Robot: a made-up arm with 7 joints.
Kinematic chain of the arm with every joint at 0, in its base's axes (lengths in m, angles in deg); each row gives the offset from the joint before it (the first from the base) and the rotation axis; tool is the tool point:
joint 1: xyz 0 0 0 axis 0 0.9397 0.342
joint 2: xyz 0 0 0 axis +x
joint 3: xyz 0 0 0 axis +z
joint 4: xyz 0.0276 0 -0.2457 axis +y
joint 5: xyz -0.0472 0 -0.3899 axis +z
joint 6: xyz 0 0 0 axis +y
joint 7: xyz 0 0 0 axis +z
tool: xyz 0 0 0
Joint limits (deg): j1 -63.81..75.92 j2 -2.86..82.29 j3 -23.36..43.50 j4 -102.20..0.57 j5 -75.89..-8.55 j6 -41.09..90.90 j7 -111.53..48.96
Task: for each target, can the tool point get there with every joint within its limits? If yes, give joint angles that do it. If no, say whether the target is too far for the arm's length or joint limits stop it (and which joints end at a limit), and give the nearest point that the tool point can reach.
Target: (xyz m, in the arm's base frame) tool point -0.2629 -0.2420 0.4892
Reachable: no: joint limits stop it (at a limit: joint 1, joint 2, joint 3, joint 4) | nearest point -0.0075 0.1832 0.4308 | short by 0.499 m
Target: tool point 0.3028 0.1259 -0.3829
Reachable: yes | joints 17.28 35.47 -12.52 -91.79 -36.70 33.19 -30.42
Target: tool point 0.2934 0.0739 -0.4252
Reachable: yes | joints 18.39 11.84 -4.31 -86.26 -50.56 -24.32 -38.92
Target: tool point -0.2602 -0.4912 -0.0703
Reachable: no: joint limits stop it (at a limit: joint 1, joint 2, joint 3, joint 4) | nearest point -0.5657 -0.2033 -0.2063 | short by 0.441 m
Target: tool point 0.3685 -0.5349 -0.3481
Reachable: no: too far | nearest point 0.4648 -0.2302 -0.2773 | short by 0.327 m
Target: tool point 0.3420 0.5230 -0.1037
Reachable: yes | joints -28.28 62.18 21.09 -30.13 -17.07 -12.25 30.86
